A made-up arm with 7 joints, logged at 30 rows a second.
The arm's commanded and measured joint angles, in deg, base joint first. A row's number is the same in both.
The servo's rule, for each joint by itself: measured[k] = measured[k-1] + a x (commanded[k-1-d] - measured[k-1]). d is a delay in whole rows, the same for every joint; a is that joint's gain. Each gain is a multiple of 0.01, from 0.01 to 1. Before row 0 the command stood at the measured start. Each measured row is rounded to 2 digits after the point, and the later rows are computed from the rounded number. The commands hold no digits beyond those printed.
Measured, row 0:
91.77, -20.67, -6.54, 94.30, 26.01, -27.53, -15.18
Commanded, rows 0 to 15:
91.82, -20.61, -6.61, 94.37, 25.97, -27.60, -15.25
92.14, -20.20, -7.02, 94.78, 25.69, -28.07, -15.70
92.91, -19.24, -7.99, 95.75, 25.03, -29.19, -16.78
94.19, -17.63, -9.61, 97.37, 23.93, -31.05, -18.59
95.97, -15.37, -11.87, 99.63, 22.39, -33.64, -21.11
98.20, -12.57, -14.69, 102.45, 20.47, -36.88, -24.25
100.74, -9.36, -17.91, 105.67, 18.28, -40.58, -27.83
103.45, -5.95, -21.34, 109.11, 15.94, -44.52, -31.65
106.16, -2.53, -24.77, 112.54, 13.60, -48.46, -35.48
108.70, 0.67, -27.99, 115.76, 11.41, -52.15, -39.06
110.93, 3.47, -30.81, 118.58, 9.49, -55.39, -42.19
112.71, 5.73, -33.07, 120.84, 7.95, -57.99, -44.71
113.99, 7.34, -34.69, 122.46, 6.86, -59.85, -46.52
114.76, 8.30, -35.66, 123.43, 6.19, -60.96, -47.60
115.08, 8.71, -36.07, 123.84, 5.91, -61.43, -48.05
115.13, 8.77, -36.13, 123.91, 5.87, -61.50, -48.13
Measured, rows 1 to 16:
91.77, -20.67, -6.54, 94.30, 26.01, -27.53, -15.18
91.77, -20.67, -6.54, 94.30, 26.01, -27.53, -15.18
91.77, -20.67, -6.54, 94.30, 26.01, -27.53, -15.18
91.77, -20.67, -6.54, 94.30, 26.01, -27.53, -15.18
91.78, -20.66, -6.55, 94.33, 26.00, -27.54, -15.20
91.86, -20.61, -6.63, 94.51, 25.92, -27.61, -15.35
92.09, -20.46, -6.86, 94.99, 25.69, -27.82, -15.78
92.55, -20.15, -7.33, 95.92, 25.23, -28.24, -16.62
93.30, -19.62, -8.10, 97.37, 24.49, -28.94, -17.97
94.38, -18.84, -9.22, 99.35, 23.44, -29.97, -19.85
95.78, -17.80, -10.70, 101.81, 22.10, -31.35, -22.24
97.47, -16.50, -12.51, 104.66, 20.50, -33.06, -25.06
99.38, -14.96, -14.59, 107.73, 18.71, -35.06, -28.19
101.43, -13.24, -16.87, 110.86, 16.81, -37.28, -31.45
103.52, -11.40, -19.24, 113.87, 14.91, -39.63, -34.67
105.54, -9.52, -21.59, 116.59, 13.10, -42.02, -37.68
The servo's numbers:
d 4
a 0.22 0.11 0.17 0.39 0.26 0.13 0.30

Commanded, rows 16 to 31:
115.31, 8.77, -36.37, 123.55, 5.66, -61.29, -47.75
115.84, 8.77, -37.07, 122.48, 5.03, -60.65, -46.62
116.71, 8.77, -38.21, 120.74, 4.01, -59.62, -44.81
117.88, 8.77, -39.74, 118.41, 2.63, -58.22, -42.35
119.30, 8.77, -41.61, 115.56, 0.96, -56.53, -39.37
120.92, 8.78, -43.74, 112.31, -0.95, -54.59, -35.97
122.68, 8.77, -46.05, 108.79, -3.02, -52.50, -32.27
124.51, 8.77, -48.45, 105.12, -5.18, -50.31, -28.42
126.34, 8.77, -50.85, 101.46, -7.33, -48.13, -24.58
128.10, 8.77, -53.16, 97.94, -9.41, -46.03, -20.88
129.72, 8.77, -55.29, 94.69, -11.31, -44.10, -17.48
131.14, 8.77, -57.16, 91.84, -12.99, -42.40, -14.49
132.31, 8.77, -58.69, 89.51, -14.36, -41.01, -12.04
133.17, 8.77, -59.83, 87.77, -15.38, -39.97, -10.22
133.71, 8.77, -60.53, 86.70, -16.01, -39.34, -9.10
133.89, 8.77, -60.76, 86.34, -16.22, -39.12, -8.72
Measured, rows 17 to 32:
107.40, -7.67, -23.82, 118.88, 11.48, -44.34, -40.33
109.02, -5.91, -25.83, 120.65, 10.10, -46.50, -42.51
110.35, -4.30, -27.57, 121.89, 9.01, -48.44, -44.17
111.40, -2.86, -29.03, 122.68, 8.19, -50.14, -45.36
112.26, -1.58, -30.28, 123.02, 7.53, -51.59, -46.08
113.05, -0.44, -31.43, 122.81, 6.88, -52.77, -46.24
113.86, 0.57, -32.58, 122.00, 6.13, -53.66, -45.81
114.74, 1.47, -33.80, 120.60, 5.22, -54.25, -44.77
115.74, 2.27, -35.13, 118.63, 4.11, -54.55, -43.15
116.88, 2.99, -36.59, 116.17, 2.79, -54.56, -41.00
118.16, 3.63, -38.20, 113.29, 1.28, -54.29, -38.38
119.56, 4.20, -39.94, 110.10, -0.40, -53.77, -35.39
121.05, 4.70, -41.79, 106.73, -2.20, -53.04, -32.15
122.60, 5.15, -43.72, 103.30, -4.07, -52.13, -28.77
124.17, 5.55, -45.69, 99.94, -5.95, -51.09, -25.38
125.70, 5.90, -47.64, 96.78, -7.78, -49.96, -22.11

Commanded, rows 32 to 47:
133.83, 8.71, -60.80, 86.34, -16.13, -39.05, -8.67
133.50, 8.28, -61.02, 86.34, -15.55, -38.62, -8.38
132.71, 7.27, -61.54, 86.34, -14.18, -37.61, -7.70
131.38, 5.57, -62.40, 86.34, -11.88, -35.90, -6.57
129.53, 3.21, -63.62, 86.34, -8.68, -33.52, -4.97
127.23, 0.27, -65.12, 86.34, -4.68, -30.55, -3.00
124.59, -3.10, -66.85, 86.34, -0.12, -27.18, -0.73
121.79, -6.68, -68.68, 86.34, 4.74, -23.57, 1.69
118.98, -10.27, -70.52, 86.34, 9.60, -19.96, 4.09
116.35, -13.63, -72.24, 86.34, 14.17, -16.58, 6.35
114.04, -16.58, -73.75, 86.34, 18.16, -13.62, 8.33
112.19, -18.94, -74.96, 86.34, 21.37, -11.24, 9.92
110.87, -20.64, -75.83, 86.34, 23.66, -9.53, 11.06
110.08, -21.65, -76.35, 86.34, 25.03, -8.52, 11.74
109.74, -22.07, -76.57, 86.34, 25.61, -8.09, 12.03
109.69, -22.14, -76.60, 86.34, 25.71, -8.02, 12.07
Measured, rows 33 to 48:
127.15, 6.22, -49.52, 93.94, -9.49, -48.80, -19.09
128.47, 6.50, -51.27, 91.53, -11.02, -47.65, -16.43
129.62, 6.75, -52.84, 89.65, -12.32, -46.57, -14.23
130.56, 6.97, -54.19, 88.36, -13.33, -45.60, -12.58
131.28, 7.16, -55.31, 87.57, -14.06, -44.75, -11.41
131.77, 7.28, -56.28, 87.09, -14.45, -43.95, -10.50
131.98, 7.28, -57.17, 86.80, -14.38, -43.13, -9.66
131.85, 7.09, -58.06, 86.62, -13.73, -42.19, -8.73
131.34, 6.66, -59.01, 86.51, -12.42, -41.06, -7.60
130.44, 5.96, -60.05, 86.44, -10.41, -39.69, -6.22
129.15, 4.96, -61.21, 86.40, -7.73, -38.06, -4.57
127.53, 3.68, -62.48, 86.38, -4.49, -36.18, -2.69
125.65, 2.15, -63.85, 86.36, -0.83, -34.07, -0.66
123.60, 0.41, -65.28, 86.35, 3.07, -31.80, 1.44
121.50, -1.46, -66.72, 86.35, 6.99, -29.44, 3.51
119.45, -3.38, -68.12, 86.35, 10.73, -27.07, 5.43

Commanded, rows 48 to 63:
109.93, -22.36, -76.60, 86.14, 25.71, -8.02, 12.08
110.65, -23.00, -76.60, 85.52, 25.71, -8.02, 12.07
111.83, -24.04, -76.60, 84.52, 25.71, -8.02, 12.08
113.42, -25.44, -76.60, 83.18, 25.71, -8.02, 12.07
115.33, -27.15, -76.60, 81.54, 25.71, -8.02, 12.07
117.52, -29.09, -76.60, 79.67, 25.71, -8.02, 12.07
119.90, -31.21, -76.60, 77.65, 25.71, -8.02, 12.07
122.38, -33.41, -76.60, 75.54, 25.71, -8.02, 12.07
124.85, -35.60, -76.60, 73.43, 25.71, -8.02, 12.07
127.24, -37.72, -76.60, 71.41, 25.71, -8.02, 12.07
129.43, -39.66, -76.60, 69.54, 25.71, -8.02, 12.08
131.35, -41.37, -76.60, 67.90, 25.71, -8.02, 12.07
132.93, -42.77, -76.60, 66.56, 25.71, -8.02, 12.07
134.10, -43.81, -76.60, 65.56, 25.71, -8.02, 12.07
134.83, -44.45, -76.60, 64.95, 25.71, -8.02, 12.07
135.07, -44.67, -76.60, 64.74, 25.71, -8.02, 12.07
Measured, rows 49 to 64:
117.56, -5.28, -69.43, 86.35, 14.09, -24.79, 7.12
115.91, -7.08, -70.61, 86.35, 16.93, -22.67, 8.51
114.55, -8.73, -71.62, 86.35, 19.19, -20.77, 9.57
113.48, -10.21, -72.47, 86.35, 20.89, -19.11, 10.32
112.70, -11.55, -73.17, 86.27, 22.14, -17.67, 10.85
112.25, -12.81, -73.75, 85.98, 23.07, -16.42, 11.22
112.16, -14.05, -74.23, 85.41, 23.76, -15.33, 11.48
112.44, -15.30, -74.63, 84.54, 24.27, -14.38, 11.66
113.08, -16.60, -74.96, 83.37, 24.64, -13.55, 11.78
114.06, -17.97, -75.24, 81.93, 24.92, -12.83, 11.87
115.34, -19.43, -75.47, 80.26, 25.13, -12.20, 11.93
116.89, -20.97, -75.66, 78.42, 25.28, -11.66, 11.97
118.64, -22.58, -75.82, 76.47, 25.39, -11.19, 12.00
120.53, -24.25, -75.95, 74.50, 25.47, -10.78, 12.02
122.49, -25.95, -76.06, 72.57, 25.53, -10.42, 12.04
124.44, -27.65, -76.15, 70.75, 25.58, -10.11, 12.05

